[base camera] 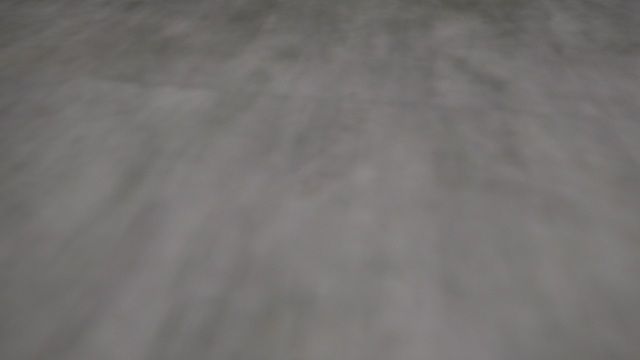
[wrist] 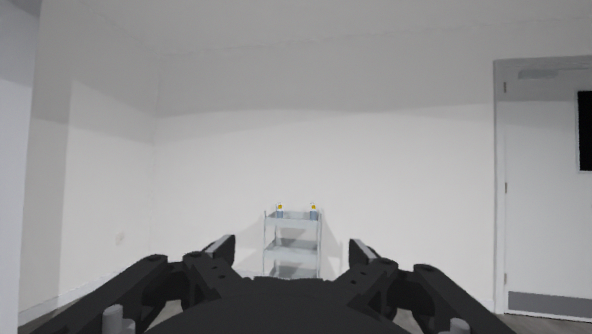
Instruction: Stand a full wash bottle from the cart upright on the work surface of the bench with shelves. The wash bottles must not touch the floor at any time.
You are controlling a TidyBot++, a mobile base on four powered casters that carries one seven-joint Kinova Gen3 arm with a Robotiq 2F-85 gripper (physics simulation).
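Places are measured from the arm's base along level axes (x back, y right, z up), in centimetres.
Pixels of known places: gripper, between the fingertips: (wrist: pixel 291 249).
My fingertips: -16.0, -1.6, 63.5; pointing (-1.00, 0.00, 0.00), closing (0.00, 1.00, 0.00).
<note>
Ahead of a thing's pixels: the offset from my fingertips to its middle, as dx, dy, dz. Level surfaces: height alone.
A grey three-tier cart (wrist: pixel 292 223) stands against the far wall, near the middle of the wrist view. Two small wash bottles stand upright on its top tier: a left bottle {-162.5, -14.5, -28.3} (wrist: pixel 280 213) and a right bottle {-167.8, +15.5, -28.3} (wrist: pixel 313 214), each bluish below with a yellow patch near the top. How full they are is too small to tell. My gripper (wrist: pixel 291 249) is open and empty, well short of the cart. Its body hides the foot of the cart. The bench with shelves does not show in either view.
A white door (wrist: pixel 542 200) with a dark window stands at the right in the wrist view. A pale wall (wrist: pixel 110 175) runs along the left, with a pale vertical panel (wrist: pixel 12 200) at the near left edge. The base camera shows grey floor {dz -103.2} (base camera: pixel 320 200).
</note>
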